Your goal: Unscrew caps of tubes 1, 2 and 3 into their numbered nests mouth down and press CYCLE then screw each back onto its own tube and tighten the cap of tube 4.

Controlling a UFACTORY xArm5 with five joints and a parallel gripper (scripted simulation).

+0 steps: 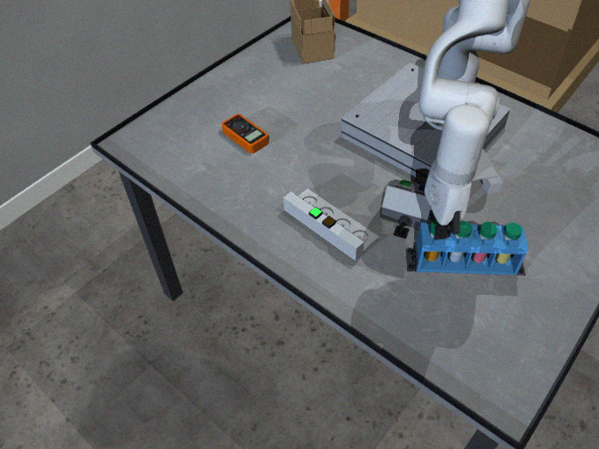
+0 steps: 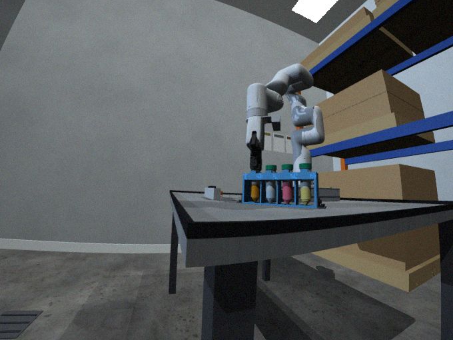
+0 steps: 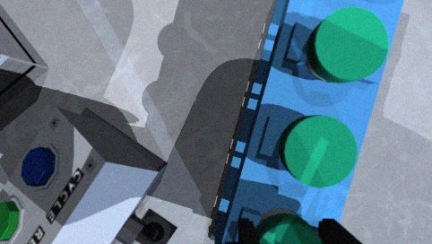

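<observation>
Now: the threaded neck 4 cm to the left of my hand, 3 cm behind it and 1 cm below it. Round my hand: green key: 14 cm to the right, 11 cm behind, 6 cm below; blue key: 12 cm behind, 10 cm to the right, 6 cm below; key housing: 12 cm to the right, 10 cm behind, 8 cm below.
</observation>
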